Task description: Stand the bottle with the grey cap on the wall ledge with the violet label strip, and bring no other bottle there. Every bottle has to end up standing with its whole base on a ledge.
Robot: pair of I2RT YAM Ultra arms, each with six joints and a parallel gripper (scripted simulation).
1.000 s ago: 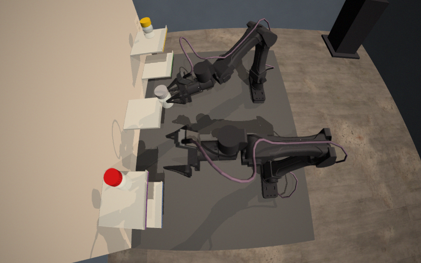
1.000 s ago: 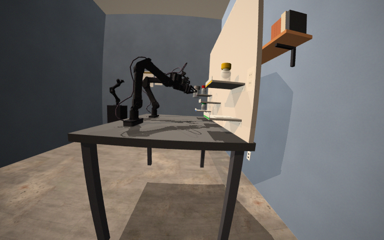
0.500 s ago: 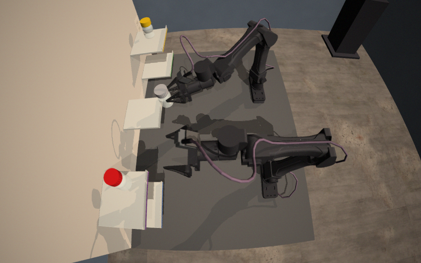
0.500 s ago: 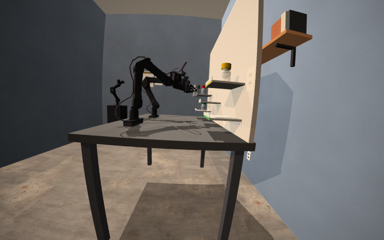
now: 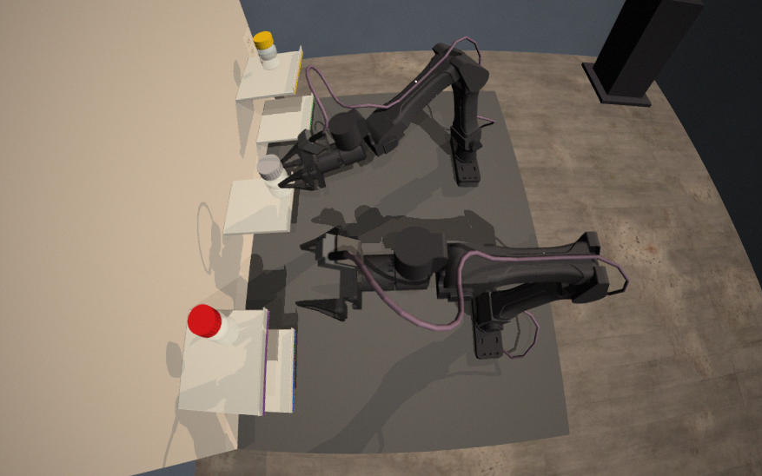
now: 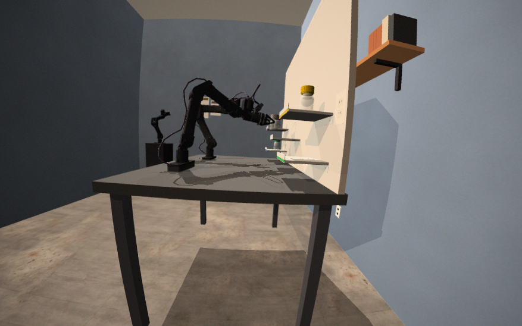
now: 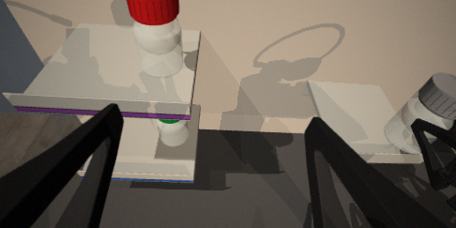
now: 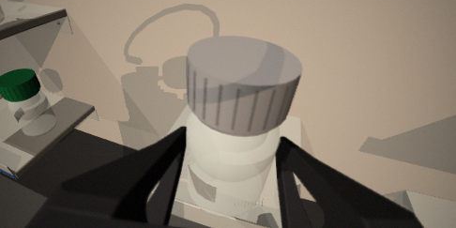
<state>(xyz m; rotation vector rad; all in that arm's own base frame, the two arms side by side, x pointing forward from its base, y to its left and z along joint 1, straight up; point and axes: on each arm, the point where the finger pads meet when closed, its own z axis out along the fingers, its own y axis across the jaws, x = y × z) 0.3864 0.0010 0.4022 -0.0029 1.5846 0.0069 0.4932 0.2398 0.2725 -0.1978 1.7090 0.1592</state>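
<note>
My left hand is 12 cm short of the grey-cap bottle, 28 cm to the left of it and 12 cm above it. Round my left hand: red-cap bottle (18 cm ahead, 7 cm to the left, 7 cm below); then violet strip (10 cm ahead, 13 cm to the left, 12 cm below); then green-capped bottle (19 cm ahead, 8 cm to the left, 26 cm below).
</note>
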